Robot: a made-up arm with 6 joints.
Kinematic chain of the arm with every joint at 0, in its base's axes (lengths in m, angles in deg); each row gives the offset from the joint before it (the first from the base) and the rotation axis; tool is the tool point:
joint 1: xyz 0 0 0.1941 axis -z
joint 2: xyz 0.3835 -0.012 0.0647 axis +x
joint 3: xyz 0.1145 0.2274 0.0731 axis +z
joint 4: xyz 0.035 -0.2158 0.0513 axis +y
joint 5: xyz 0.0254 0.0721 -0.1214 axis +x
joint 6: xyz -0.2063 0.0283 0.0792 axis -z
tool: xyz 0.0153 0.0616 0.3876
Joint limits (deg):
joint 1: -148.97..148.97
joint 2: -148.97..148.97
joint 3: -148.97..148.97
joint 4: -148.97..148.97
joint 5: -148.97..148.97
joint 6: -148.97..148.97
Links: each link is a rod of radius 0.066 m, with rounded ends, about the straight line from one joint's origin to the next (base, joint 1, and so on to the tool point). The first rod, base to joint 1, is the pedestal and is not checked.
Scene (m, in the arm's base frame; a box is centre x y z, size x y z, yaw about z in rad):
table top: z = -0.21
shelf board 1: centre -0.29 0.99 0 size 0.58 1.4 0.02 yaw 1.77
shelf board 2: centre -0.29 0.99 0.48 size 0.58 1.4 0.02 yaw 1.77
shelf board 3: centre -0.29 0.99 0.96 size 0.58 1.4 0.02 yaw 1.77
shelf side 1: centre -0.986 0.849 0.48 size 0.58 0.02 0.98 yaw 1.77
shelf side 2: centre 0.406 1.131 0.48 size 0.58 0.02 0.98 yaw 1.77
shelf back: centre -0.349 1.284 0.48 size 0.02 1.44 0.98 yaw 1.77
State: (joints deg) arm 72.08 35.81 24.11 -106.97 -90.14 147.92
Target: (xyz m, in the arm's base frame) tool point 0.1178 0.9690 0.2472
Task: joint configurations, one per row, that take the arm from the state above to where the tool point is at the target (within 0.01 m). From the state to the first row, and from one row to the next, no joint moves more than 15 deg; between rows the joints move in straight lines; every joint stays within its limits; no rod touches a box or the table.
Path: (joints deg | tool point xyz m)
1: 57.55 30.20 28.66 -103.64 -93.53 148.09 | 0.7030 -0.1542 0.5577
2: 43.01 24.59 33.21 -100.30 -96.91 148.27 | 0.7349 0.0634 0.5056
3: 28.48 18.99 37.76 -96.97 -100.30 148.44 | 0.6984 0.2802 0.4463
4: 13.95 13.38 42.32 -93.64 -103.68 148.62 | 0.5975 0.4739 0.3802
5: -0.58 7.77 46.87 -90.30 -107.07 148.79 | 0.4440 0.6246 0.3082
6: -15.12 2.16 51.42 -86.97 -110.45 148.97 | 0.2560 0.7178 0.2318
7: -26.99 -1.83 44.18 -95.54 -118.70 148.97 | 0.1983 0.8550 0.2305
8: -38.86 -5.82 36.93 -104.11 -126.95 148.97 | 0.1178 0.9690 0.2472

